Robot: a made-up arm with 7 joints. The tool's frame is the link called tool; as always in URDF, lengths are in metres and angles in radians. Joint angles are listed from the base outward.
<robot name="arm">
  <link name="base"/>
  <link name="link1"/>
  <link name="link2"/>
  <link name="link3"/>
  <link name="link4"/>
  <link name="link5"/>
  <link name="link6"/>
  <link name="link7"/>
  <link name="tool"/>
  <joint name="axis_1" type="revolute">
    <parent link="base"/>
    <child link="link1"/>
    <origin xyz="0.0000 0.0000 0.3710" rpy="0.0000 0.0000 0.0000"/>
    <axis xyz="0 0 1"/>
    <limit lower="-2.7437" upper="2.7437"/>
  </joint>
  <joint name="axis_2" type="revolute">
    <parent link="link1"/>
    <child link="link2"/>
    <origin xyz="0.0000 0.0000 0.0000" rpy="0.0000 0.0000 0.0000"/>
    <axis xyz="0 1 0"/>
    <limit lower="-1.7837" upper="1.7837"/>
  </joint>
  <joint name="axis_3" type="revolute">
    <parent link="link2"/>
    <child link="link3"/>
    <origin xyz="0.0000 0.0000 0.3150" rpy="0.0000 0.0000 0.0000"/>
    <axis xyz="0 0 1"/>
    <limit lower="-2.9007" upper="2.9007"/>
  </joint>
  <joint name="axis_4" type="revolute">
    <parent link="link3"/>
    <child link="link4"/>
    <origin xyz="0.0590 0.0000 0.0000" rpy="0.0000 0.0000 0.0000"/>
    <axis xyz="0 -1 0"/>
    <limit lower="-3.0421" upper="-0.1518"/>
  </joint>
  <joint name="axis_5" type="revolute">
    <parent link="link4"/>
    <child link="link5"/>
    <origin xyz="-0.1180 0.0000 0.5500" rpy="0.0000 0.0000 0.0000"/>
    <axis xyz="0 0 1"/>
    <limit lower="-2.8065" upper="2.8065"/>
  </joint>
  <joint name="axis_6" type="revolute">
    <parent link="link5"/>
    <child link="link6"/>
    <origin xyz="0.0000 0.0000 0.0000" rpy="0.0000 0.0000 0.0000"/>
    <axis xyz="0 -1 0"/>
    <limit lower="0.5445" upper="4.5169"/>
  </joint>
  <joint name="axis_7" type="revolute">
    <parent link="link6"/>
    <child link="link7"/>
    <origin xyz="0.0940 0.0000 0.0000" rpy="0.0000 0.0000 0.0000"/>
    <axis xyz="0 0 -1"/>
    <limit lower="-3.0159" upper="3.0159"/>
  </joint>
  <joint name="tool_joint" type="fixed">
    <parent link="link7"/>
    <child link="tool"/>
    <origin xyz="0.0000 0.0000 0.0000" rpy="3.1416 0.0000 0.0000"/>
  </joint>
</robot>
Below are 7 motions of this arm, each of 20 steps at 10 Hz.
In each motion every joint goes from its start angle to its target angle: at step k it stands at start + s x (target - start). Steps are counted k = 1, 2, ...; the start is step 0. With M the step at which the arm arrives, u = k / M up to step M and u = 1 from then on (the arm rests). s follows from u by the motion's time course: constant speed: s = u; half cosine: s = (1 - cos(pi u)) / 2; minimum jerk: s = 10 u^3 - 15 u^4 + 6 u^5.
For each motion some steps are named. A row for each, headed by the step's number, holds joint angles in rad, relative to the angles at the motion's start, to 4 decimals.
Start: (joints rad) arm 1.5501 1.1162 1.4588 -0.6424 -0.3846 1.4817 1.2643
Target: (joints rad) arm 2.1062 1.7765 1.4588 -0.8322 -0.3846 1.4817 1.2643
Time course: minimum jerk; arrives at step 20
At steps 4, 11, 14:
4: 0.0322 0.0382 0.0000 -0.0110 0.0000 0.0000 0.0000
11: 0.3298 0.3916 0.0000 -0.1126 0.0000 0.0000 0.0000
14: 0.4654 0.5526 0.0000 -0.1588 0.0000 0.0000 0.0000

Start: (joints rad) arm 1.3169 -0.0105 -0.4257 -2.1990 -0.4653 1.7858 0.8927
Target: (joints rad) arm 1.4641 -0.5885 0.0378 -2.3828 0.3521 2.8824 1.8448
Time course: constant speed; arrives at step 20
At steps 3, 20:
3: 0.0221 -0.0867 0.0695 -0.0276 0.1226 0.1645 0.1428
20: 0.1472 -0.5780 0.4635 -0.1838 0.8174 1.0966 0.9521

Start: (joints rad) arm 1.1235 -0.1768 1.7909 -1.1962 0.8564 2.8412 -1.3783
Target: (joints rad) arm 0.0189 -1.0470 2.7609 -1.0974 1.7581 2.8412 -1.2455
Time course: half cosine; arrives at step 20
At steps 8, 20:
8: -0.3816 -0.3006 0.3351 0.0341 0.3115 0.0000 0.0459
20: -1.1046 -0.8702 0.9700 0.0988 0.9017 0.0000 0.1328

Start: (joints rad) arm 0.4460 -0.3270 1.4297 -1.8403 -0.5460 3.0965 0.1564
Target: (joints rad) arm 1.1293 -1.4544 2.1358 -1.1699 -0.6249 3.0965 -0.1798
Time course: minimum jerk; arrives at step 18
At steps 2, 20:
2: 0.0079 -0.0130 0.0081 0.0077 -0.0009 0.0000 -0.0039
20: 0.6833 -1.1274 0.7061 0.6704 -0.0789 0.0000 -0.3362

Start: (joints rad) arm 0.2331 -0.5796 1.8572 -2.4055 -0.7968 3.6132 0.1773
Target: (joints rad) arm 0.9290 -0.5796 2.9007 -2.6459 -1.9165 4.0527 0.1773
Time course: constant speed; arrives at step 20
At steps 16, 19, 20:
16: 0.5567 0.0000 0.8348 -0.1923 -0.8958 0.3516 0.0000
19: 0.6611 0.0000 0.9913 -0.2284 -1.0637 0.4175 0.0000
20: 0.6959 0.0000 1.0435 -0.2404 -1.1197 0.4395 0.0000

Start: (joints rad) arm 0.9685 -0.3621 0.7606 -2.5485 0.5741 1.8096 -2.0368
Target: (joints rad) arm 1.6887 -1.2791 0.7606 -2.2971 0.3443 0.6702 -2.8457
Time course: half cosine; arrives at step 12
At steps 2, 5, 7, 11, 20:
2: 0.0482 -0.0614 0.0000 0.0168 -0.0154 -0.0763 -0.0542
5: 0.2669 -0.3398 0.0000 0.0932 -0.0852 -0.4223 -0.2998
7: 0.4533 -0.5772 0.0000 0.1582 -0.1446 -0.7171 -0.5091
11: 0.7079 -0.9014 0.0000 0.2471 -0.2259 -1.1200 -0.7951
20: 0.7202 -0.9170 0.0000 0.2514 -0.2298 -1.1394 -0.8089

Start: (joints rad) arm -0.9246 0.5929 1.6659 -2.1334 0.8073 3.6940 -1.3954
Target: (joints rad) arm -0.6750 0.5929 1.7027 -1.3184 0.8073 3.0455 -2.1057
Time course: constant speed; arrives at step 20
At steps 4, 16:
4: 0.0499 0.0000 0.0074 0.1630 0.0000 -0.1297 -0.1421
16: 0.1997 0.0000 0.0294 0.6520 0.0000 -0.5188 -0.5682

